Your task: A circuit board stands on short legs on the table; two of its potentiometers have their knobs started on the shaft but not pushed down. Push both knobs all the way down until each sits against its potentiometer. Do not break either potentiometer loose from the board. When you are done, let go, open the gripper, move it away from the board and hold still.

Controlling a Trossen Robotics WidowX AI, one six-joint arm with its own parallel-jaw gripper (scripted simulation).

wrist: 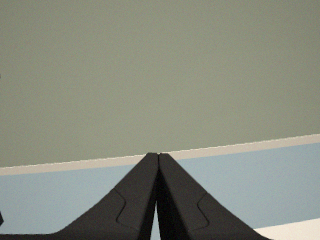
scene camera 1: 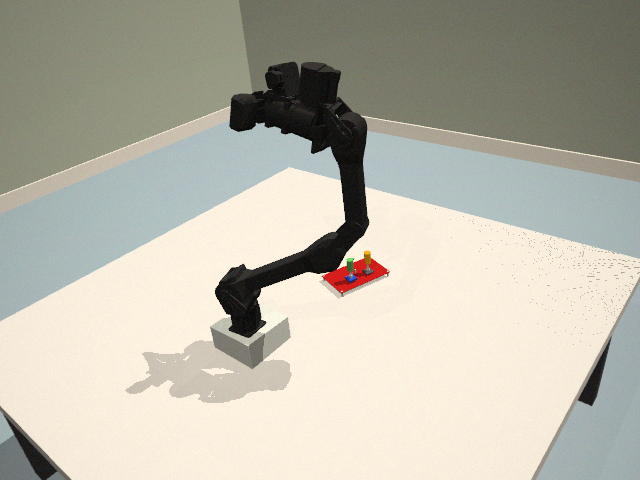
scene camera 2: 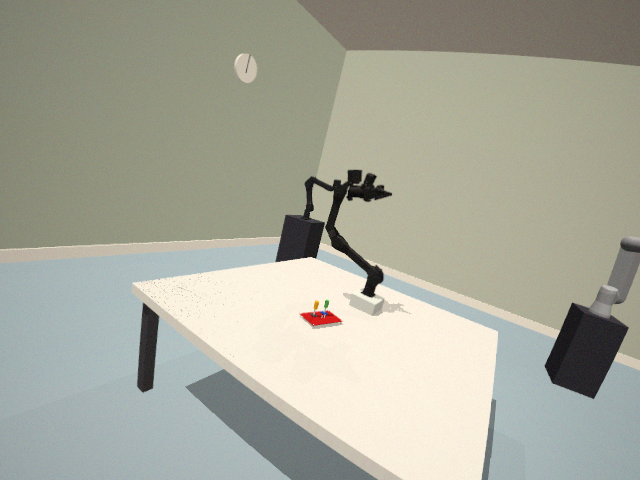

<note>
The gripper (scene camera 1: 238, 96) is shut and holds nothing.
The gripper shows as well in the wrist view (wrist: 157, 162).
</note>
